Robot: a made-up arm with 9 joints. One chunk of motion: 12 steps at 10 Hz.
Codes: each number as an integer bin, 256 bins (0 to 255) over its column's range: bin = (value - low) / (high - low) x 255, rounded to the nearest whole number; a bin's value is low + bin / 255 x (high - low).
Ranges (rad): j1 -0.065..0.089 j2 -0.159..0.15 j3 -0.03..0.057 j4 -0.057..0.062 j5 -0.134..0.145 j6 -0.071..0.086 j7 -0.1..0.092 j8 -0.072..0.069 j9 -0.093..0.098
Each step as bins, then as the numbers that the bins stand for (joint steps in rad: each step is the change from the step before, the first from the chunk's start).
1 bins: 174 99 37 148 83 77 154 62 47
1 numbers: 0.04008 -0.03904 -0.01738 0.01207 -0.04319 -0.02359 0.01595 -0.03772 -0.05780
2 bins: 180 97 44 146 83 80 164 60 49
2 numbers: 0.04371 -0.04146 -0.01499 0.01113 -0.04319 -0.02175 0.02348 -0.03882 -0.05630
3 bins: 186 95 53 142 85 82 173 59 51
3 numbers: 0.04733 -0.04388 -0.01192 0.00927 -0.04100 -0.02051 0.03026 -0.03938 -0.05480
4 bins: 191 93 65 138 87 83 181 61 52
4 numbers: 0.05035 -0.04631 -0.00782 0.00740 -0.03881 -0.01990 0.03628 -0.03827 -0.05405
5 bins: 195 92 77 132 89 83 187 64 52
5 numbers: 0.05276 -0.04752 -0.00373 0.00460 -0.03662 -0.01990 0.04080 -0.03661 -0.05405
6 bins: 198 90 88 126 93 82 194 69 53
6 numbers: 0.05458 -0.04994 0.00002 0.00180 -0.03225 -0.02051 0.04607 -0.03385 -0.05330
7 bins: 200 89 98 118 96 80 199 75 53
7 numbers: 0.05578 -0.05115 0.00344 -0.00193 -0.02896 -0.02175 0.04984 -0.03053 -0.05330
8 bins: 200 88 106 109 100 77 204 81 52
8 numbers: 0.05578 -0.05236 0.00616 -0.00613 -0.02459 -0.02359 0.05360 -0.02721 -0.05405
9 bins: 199 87 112 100 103 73 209 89 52
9 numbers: 0.05518 -0.05358 0.00821 -0.01033 -0.02131 -0.02605 0.05736 -0.02279 -0.05405
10 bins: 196 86 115 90 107 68 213 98 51
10 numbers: 0.05337 -0.05479 0.00924 -0.01500 -0.01693 -0.02913 0.06038 -0.01781 -0.05480
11 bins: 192 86 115 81 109 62 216 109 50
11 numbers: 0.05095 -0.05479 0.00924 -0.01920 -0.01474 -0.03283 0.06264 -0.01173 -0.05555
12 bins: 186 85 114 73 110 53 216 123 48
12 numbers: 0.04733 -0.05600 0.00889 -0.02293 -0.01365 -0.03837 0.06264 -0.00399 -0.05705
